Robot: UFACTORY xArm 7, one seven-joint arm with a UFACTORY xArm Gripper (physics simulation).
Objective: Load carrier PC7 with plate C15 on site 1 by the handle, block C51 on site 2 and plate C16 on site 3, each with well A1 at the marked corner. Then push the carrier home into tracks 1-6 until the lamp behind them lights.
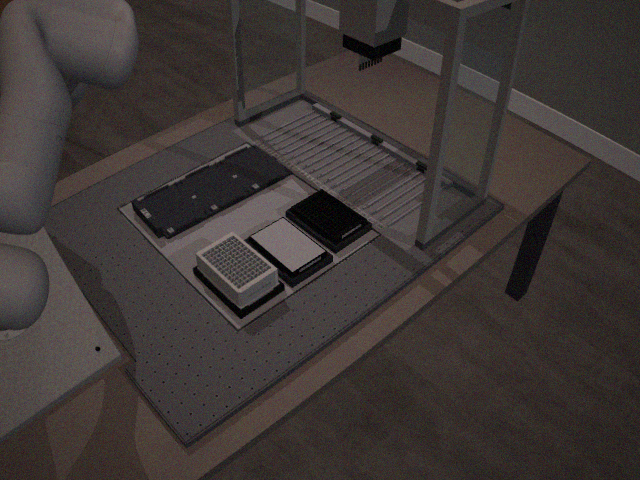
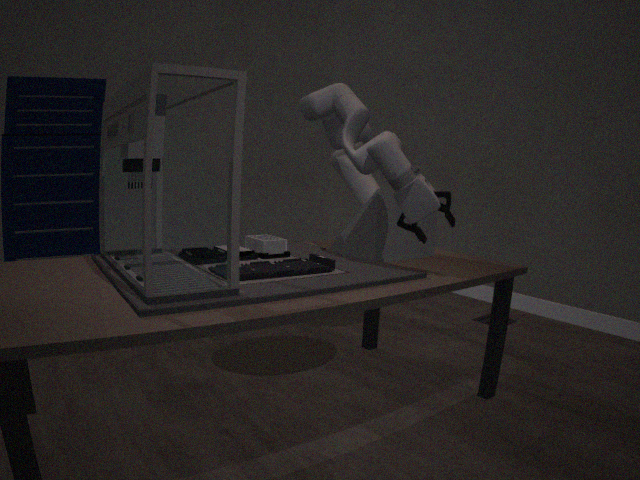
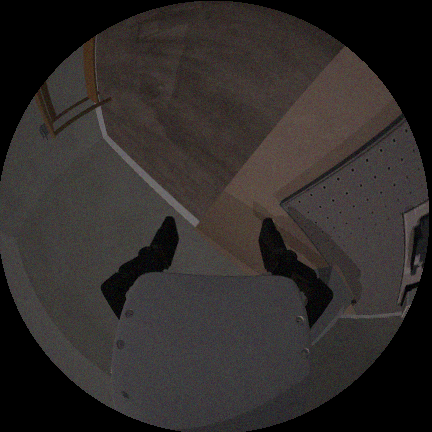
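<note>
The dark carrier lies flat on a light mat, in front of the tracks. Three labware pieces stand in a row on dark holders beside it: a tall white block with a grid of wells, a flat white-topped plate in the middle, and a black plate nearest the tracks. Their labels are too dim to read. My gripper is open and empty, held in the air well away from the labware, beyond the pegboard's near end.
A clear-walled enclosure with pale posts surrounds the tracks. A pipetting head hangs above them. A perforated deck lies under everything on the wooden table. A blue cabinet stands behind.
</note>
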